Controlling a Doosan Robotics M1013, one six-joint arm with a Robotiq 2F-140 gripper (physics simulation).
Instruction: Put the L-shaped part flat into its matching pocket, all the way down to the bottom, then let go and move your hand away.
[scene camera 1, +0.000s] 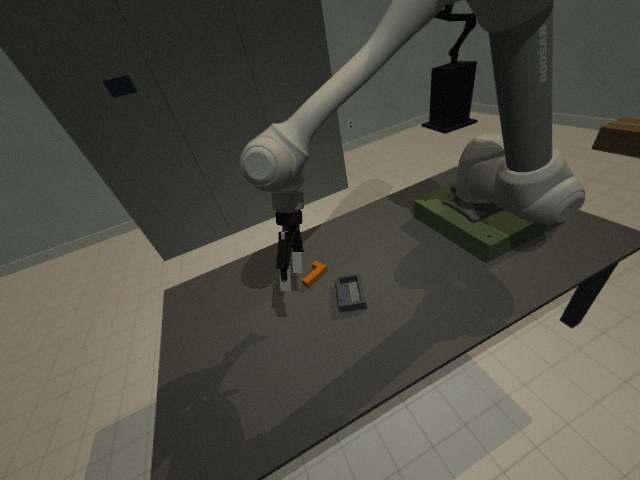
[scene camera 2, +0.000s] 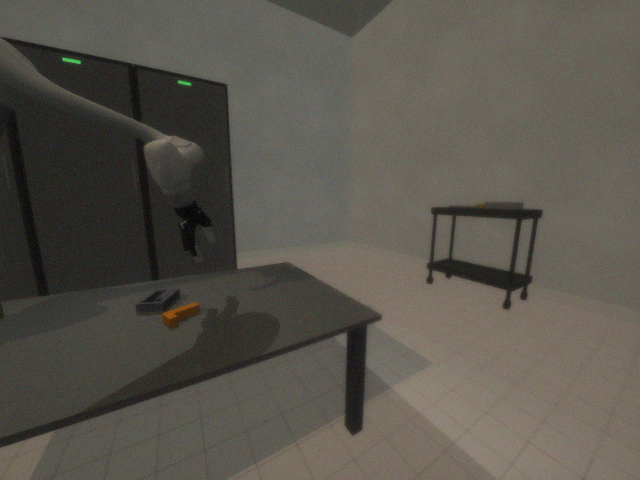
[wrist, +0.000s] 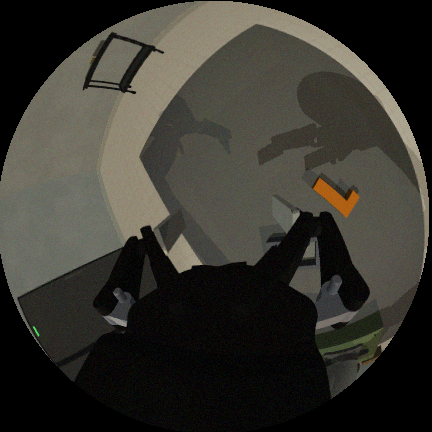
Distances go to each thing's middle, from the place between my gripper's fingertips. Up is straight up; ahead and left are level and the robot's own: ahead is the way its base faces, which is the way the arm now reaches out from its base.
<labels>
Now: hand 18 cm past the grey pocket block (scene camera 2: 159, 300), 17 cm above it and 2 cm to the left of it. Also, from my hand: orange L-shaped part (wrist: 344, 204) 18 cm to the right, 18 cm below, 9 cm behind.
</labels>
